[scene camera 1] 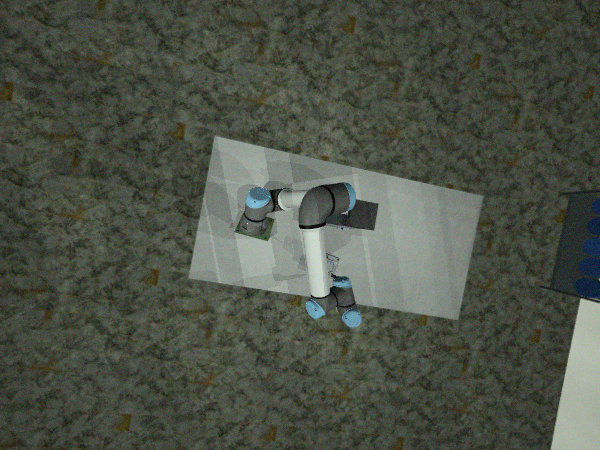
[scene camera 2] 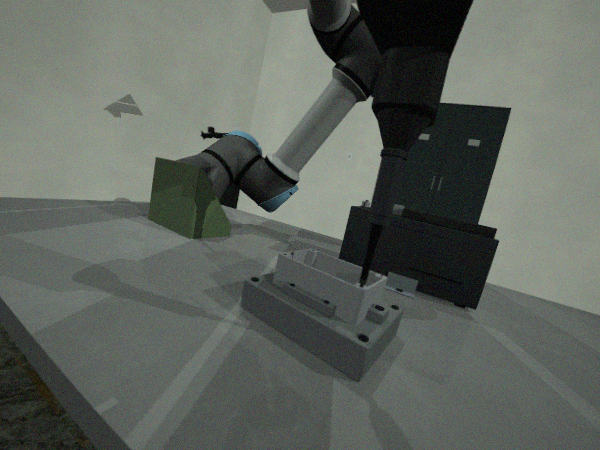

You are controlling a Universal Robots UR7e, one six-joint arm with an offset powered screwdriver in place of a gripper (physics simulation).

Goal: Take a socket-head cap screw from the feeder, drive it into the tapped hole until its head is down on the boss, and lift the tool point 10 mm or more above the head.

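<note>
The black screwdriver (scene camera 2: 363, 284) points down, slightly tilted in scene camera 2, with its tip at the right-hand corner of the pale open-topped housing (scene camera 2: 325, 285). It appears to meet the corner boss there; the tapped hole and any screw or screw head at the tip are too small or hidden to tell. The housing sits on a grey fixture block (scene camera 2: 310, 338). In scene camera 1 the arm hides the tool tip and most of the housing. A dark box (scene camera 1: 364, 216) (scene camera 2: 425, 260), apparently the feeder, stands behind the housing; no screw in it can be made out.
The arm's base stands by a green wedge-shaped mount (scene camera 2: 172, 200) on the grey table (scene camera 1: 420, 240) (scene camera 2: 200, 400). A small pale plate (scene camera 2: 404, 283) lies between the fixture and the dark box. A tall dark cabinet (scene camera 2: 460, 165) stands behind. Blue round things (scene camera 1: 590, 267) show at the far right.
</note>
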